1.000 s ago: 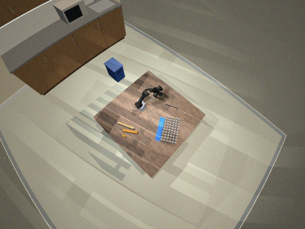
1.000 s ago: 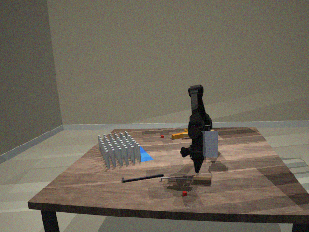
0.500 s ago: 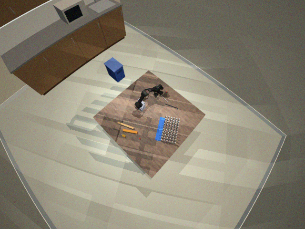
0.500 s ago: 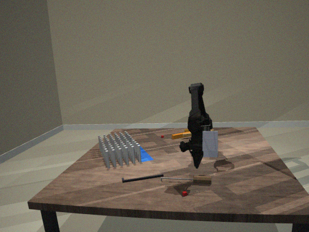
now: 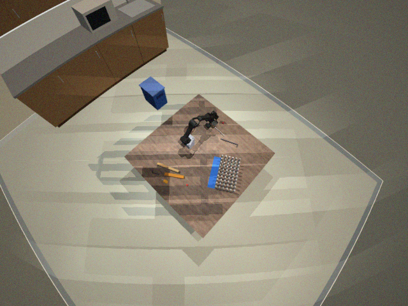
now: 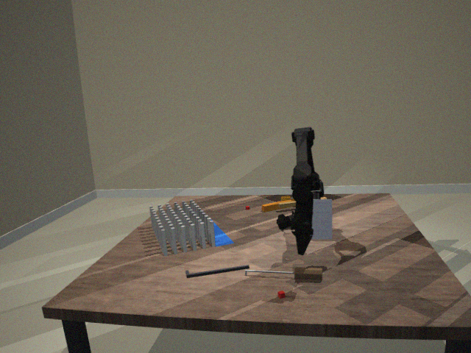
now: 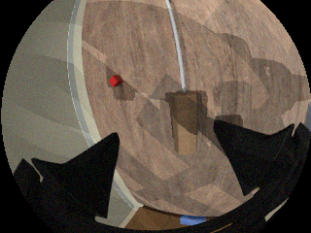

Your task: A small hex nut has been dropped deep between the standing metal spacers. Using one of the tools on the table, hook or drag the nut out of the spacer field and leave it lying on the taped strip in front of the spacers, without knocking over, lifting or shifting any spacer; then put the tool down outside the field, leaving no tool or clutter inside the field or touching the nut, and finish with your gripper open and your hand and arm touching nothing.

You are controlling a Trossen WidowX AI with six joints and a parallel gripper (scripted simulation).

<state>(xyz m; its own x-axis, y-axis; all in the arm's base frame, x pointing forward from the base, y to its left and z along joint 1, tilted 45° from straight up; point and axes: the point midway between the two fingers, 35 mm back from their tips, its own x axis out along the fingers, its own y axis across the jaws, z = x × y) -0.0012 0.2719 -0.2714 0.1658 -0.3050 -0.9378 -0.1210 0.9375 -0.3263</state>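
Now: the pick tool 80 mm ahead of my gripper tip and 70 mm below it. From my gripper tip the other things lie so: blue taped strip 460 mm ahead, 380 mm to the right, 90 mm below.
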